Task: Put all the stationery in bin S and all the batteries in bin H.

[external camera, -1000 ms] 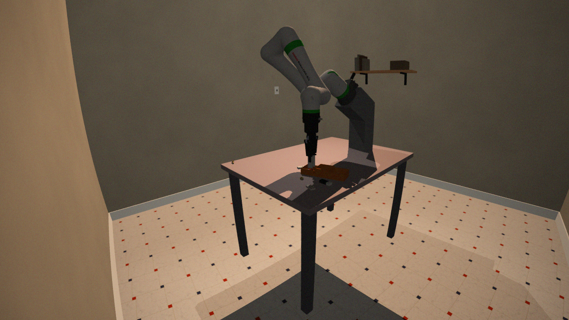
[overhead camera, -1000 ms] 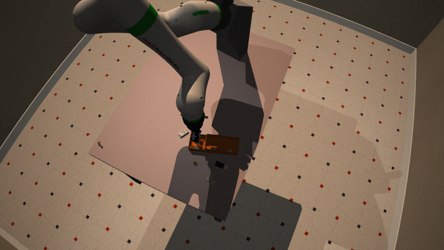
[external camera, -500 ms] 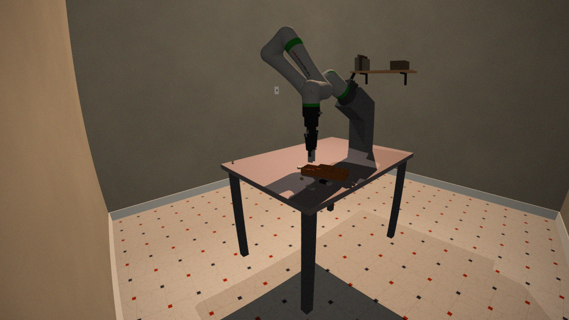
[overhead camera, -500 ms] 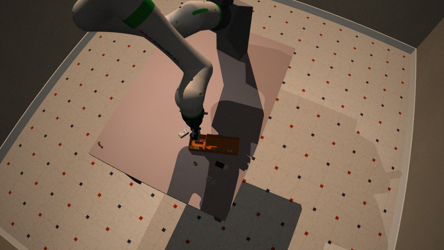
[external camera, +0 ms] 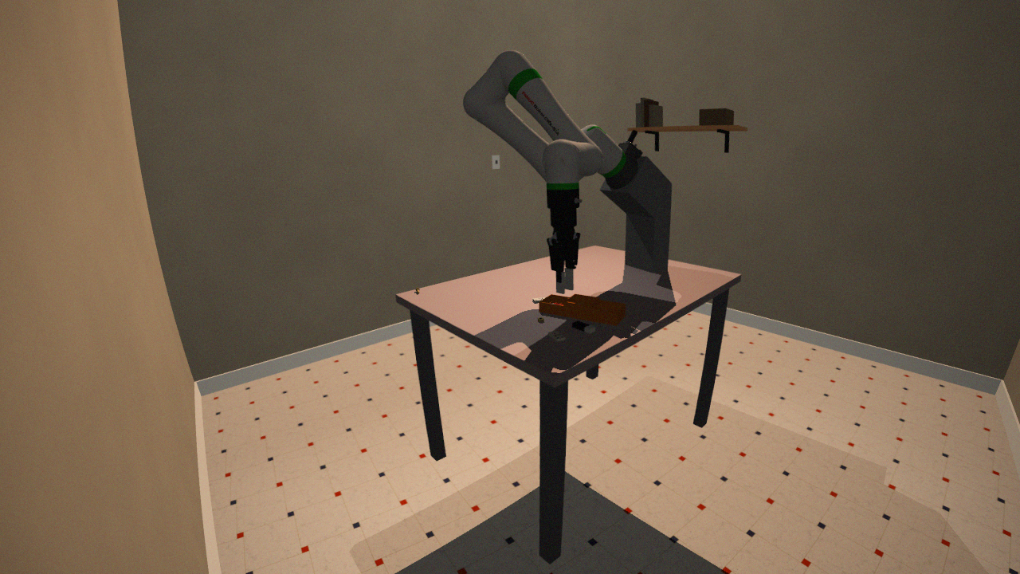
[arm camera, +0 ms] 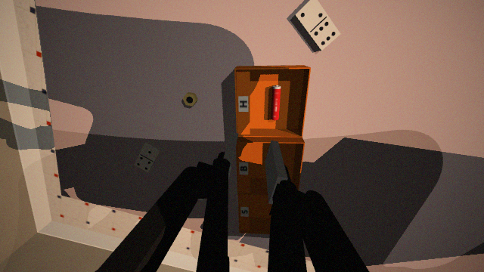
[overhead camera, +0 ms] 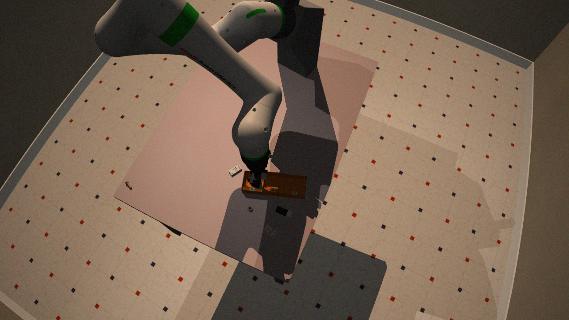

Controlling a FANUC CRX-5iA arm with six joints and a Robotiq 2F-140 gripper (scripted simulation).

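Now: the black block 13 cm to the left of my hand, 10 cm below it and 3 cm ahead of it. From my hand the other things lie so: grey domino: 13 cm to the left, 12 cm ahead, 10 cm below; then ring-like part: 10 cm below, 9 cm ahead, 1 cm to the left; then red battery: 9 cm below, 4 cm to the right, 1 cm behind.
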